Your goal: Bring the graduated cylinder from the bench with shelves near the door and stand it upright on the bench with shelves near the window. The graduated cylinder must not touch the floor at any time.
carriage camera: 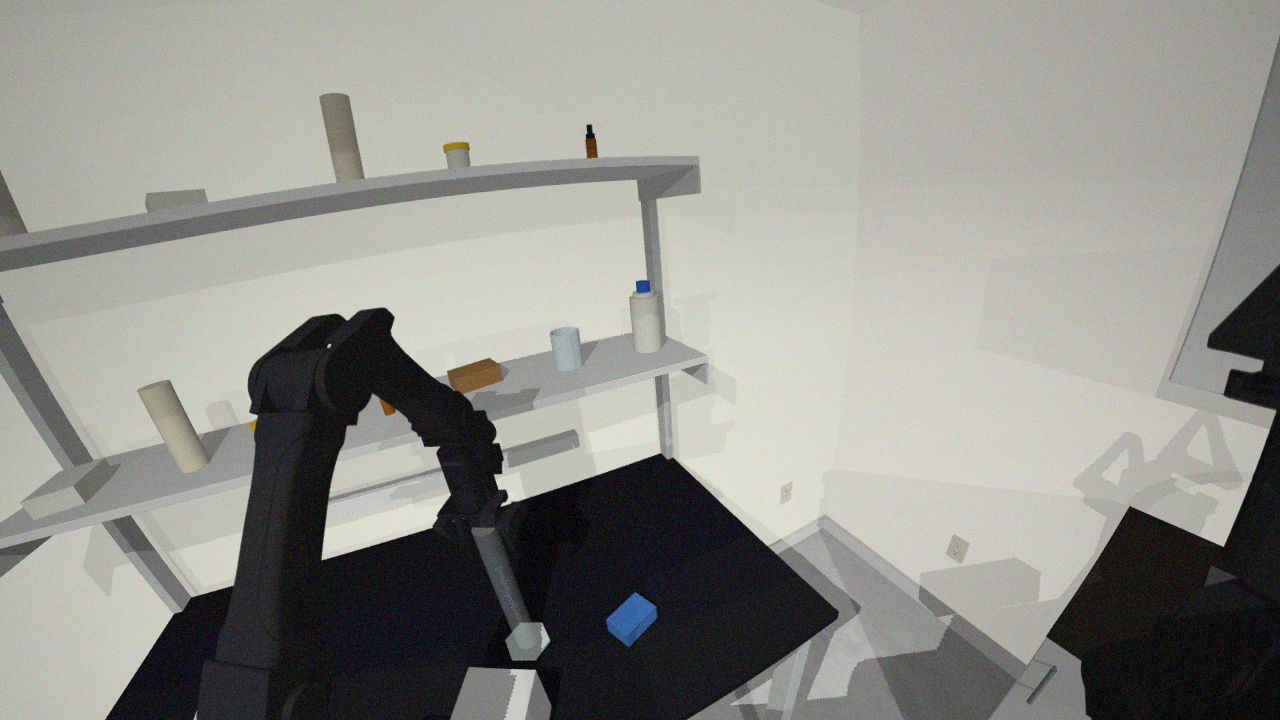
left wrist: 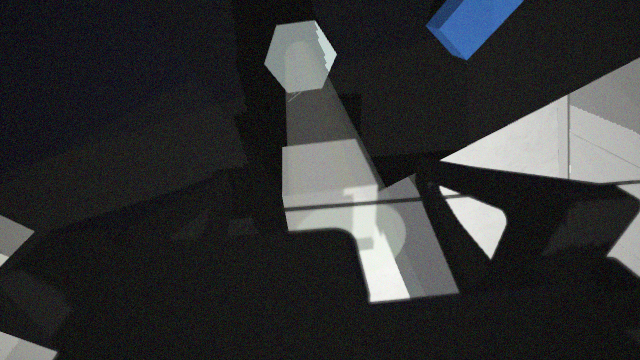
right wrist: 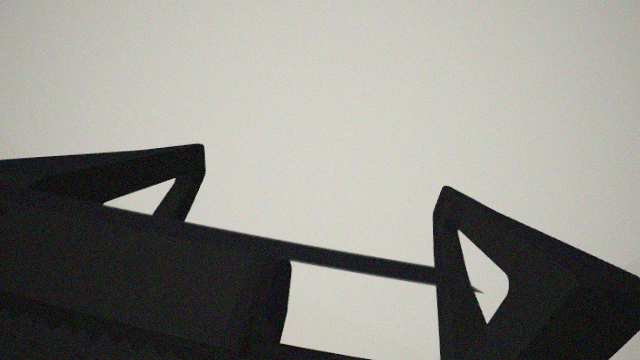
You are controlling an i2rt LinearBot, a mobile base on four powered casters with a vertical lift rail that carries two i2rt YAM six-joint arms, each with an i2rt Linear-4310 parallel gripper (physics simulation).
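Places are measured from the left arm's base along level axes (x back, y right, z up), in metres.
Pixels of known places: left gripper, fingertip midpoint: (carriage camera: 489, 546) (left wrist: 324, 176); right gripper, fingertip midpoint: (right wrist: 319, 178).
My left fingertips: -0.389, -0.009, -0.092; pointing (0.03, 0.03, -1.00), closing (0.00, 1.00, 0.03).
Behind a point stands the place of what it marks, as x, y, z.
The graduated cylinder (carriage camera: 503, 582) {-0.371, 0.006, -0.164} (left wrist: 300, 56) {-0.410, -0.009, -0.280} is a clear grey tube on a hexagonal base. It stands upright on the black bench top (carriage camera: 733, 555) {-0.619, 0.456, -0.381} below the shelves. My left gripper (carriage camera: 476, 526) {-0.389, -0.009, -0.092} (left wrist: 324, 176) {-0.389, -0.009, -0.092} is open at the cylinder's upper end, with the tube's top between or just below its fingers; the exact contact is hidden by the dark fingers. In the left wrist view the tube rises from its base towards the gripper. My right gripper (right wrist: 319, 178) {-0.031, 0.649, 0.436} is open and empty, facing a bare wall; part of it shows at the carriage view's right edge.
A blue block (carriage camera: 631, 617) {-0.427, 0.217, -0.341} (left wrist: 475, 25) {-0.424, 0.210, -0.341} lies right of the cylinder. A white box (carriage camera: 483, 696) {-0.210, 0.001, -0.251} is at the bottom edge. The upper shelf (carriage camera: 537, 171) {-0.660, 0.110, 0.514} and lower shelf (carriage camera: 608, 362) {-0.819, 0.174, 0.076} hold bottles, a beaker (carriage camera: 565, 349) {-0.777, 0.083, 0.131} and boxes. A dark brown surface (carriage camera: 1136, 582) {-0.396, 1.381, -0.385} is at the right.
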